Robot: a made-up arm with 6 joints. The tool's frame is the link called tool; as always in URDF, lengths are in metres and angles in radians. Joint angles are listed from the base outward. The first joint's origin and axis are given. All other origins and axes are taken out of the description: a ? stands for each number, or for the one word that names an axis. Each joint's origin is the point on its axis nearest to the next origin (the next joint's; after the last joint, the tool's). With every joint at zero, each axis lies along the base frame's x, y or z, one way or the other. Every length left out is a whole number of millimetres.
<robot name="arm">
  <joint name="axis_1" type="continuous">
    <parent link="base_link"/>
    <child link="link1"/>
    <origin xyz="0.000 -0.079 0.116" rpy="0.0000 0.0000 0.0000"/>
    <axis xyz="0 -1 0"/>
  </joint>
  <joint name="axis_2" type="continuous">
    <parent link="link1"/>
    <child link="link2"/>
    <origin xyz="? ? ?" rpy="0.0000 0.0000 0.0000"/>
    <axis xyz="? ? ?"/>
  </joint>
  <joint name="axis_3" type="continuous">
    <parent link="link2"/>
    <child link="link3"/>
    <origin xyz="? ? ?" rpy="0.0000 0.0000 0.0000"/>
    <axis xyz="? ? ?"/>
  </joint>
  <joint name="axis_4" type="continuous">
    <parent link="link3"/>
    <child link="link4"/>
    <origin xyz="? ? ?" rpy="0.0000 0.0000 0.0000"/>
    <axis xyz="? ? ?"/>
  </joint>
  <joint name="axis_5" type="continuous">
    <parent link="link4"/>
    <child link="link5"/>
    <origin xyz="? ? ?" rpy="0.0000 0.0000 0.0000"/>
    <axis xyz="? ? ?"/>
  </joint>
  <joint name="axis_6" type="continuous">
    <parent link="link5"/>
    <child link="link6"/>
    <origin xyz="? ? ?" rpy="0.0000 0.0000 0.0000"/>
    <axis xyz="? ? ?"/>
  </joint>
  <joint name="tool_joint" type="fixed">
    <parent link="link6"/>
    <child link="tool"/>
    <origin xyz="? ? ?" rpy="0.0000 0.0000 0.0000"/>
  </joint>
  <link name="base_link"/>
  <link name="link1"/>
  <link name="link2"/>
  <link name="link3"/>
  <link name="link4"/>
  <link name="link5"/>
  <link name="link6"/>
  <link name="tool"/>
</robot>
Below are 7 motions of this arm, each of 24 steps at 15 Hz.
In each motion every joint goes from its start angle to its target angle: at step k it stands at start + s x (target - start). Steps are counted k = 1, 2, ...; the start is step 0. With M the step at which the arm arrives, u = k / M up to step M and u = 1 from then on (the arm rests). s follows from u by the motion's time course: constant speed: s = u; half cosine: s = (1 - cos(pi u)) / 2; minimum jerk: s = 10 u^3 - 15 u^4 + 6 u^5.
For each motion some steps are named. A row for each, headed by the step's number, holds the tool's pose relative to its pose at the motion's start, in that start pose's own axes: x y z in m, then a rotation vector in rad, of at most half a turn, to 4 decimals.
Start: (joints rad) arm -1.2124 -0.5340 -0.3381 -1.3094 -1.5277 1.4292
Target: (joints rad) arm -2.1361 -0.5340 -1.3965 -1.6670 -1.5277 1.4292
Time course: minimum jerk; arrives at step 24
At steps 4, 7, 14, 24:
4: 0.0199 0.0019 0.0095 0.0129 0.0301 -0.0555
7: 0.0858 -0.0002 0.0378 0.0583 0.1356 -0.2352
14: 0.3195 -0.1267 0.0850 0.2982 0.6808 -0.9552
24: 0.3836 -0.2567 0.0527 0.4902 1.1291 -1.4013

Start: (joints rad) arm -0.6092 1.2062 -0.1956 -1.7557 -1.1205 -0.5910
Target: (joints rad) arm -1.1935 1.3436 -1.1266 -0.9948 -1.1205 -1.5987
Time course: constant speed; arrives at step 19
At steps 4, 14, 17, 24:
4: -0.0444 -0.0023 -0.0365 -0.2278 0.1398 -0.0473
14: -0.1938 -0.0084 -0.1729 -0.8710 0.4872 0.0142
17: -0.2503 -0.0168 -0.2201 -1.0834 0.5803 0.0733
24: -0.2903 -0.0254 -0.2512 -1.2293 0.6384 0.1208

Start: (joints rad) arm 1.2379 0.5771 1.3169 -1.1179 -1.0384 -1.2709
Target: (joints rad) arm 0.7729 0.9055 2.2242 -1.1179 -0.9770 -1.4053
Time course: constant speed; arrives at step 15
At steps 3, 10, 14, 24:
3: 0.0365 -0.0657 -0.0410 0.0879 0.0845 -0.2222
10: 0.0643 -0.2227 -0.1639 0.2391 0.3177 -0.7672
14: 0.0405 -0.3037 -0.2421 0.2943 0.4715 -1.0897
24: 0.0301 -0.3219 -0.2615 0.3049 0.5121 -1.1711

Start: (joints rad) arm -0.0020 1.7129 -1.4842 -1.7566 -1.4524 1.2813
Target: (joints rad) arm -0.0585 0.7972 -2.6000 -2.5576 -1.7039 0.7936
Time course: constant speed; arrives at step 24
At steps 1, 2, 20, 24:
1: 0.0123 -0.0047 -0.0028 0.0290 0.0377 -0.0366
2: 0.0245 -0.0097 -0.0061 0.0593 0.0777 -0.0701
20: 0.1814 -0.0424 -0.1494 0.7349 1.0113 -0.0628
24: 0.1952 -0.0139 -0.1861 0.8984 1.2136 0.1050

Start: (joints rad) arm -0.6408 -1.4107 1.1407 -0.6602 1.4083 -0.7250
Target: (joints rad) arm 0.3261 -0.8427 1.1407 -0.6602 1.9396 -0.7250
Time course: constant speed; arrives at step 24
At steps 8, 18, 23, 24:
8: 0.1493 -0.1868 -0.2136 -0.3192 -0.0765 -0.3038
18: 0.2698 -0.5194 -0.3637 -0.7204 -0.1814 -0.6832
23: 0.2911 -0.7006 -0.3869 -0.9223 -0.2328 -0.8711
24: 0.2920 -0.7366 -0.3876 -0.9628 -0.2428 -0.9084

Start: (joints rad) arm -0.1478 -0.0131 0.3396 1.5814 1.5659 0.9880
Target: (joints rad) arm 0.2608 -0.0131 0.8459 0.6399 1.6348 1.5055
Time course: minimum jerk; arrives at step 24
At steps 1, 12, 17, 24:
1: -0.0004 0.0000 0.0003 0.0001 -0.0004 -0.0007
12: -0.2703 0.0717 0.1598 0.0064 -0.4208 -0.4015
17: -0.4348 0.1950 0.2188 -0.0739 -0.7936 -0.5596
24: -0.4939 0.2602 0.2275 -0.1334 -0.9662 -0.5918

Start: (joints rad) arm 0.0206 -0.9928 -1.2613 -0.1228 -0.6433 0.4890
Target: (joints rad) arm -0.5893 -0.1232 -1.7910 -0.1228 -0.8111 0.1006
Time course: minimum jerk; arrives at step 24
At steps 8, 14, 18, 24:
8: 0.0620 0.0699 -0.0117 -0.1245 0.0258 0.2719
14: 0.1132 0.2029 -0.0535 -0.3658 -0.0524 0.8231
18: 0.1097 0.2502 -0.0829 -0.4710 -0.1786 1.0940
24: 0.1050 0.2635 -0.0966 -0.5073 -0.2505 1.1981

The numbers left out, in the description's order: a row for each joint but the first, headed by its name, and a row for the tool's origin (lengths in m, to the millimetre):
axis_2: xyz 0.360 0.000 0.036, axis 1 0 0
axis_3: xyz 0.000 -0.087 0.223, axis 0 0 -1
axis_4: xyz 0.343 -0.050 0.000, axis -1 0 0
axis_5: xyz 0.000 -0.141 -0.076, axis 0 -1 0
axis_6: xyz 0.001 0.000 -0.285, axis 1 0 0
tool: xyz 0.000 0.058 0.149

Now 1 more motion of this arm.
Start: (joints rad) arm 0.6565 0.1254 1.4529 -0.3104 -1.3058 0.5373
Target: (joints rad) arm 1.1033 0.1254 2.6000 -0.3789 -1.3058 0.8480
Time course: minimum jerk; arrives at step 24
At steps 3, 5, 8, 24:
3: -0.0034 -0.0053 -0.0002 0.0230 -0.0034 0.0062
5: -0.0133 -0.0214 -0.0014 0.0926 -0.0129 0.0247
8: -0.0396 -0.0705 -0.0111 0.3032 -0.0348 0.0780
24: -0.1237 -0.2696 -0.2011 1.4776 -0.0163 0.2557

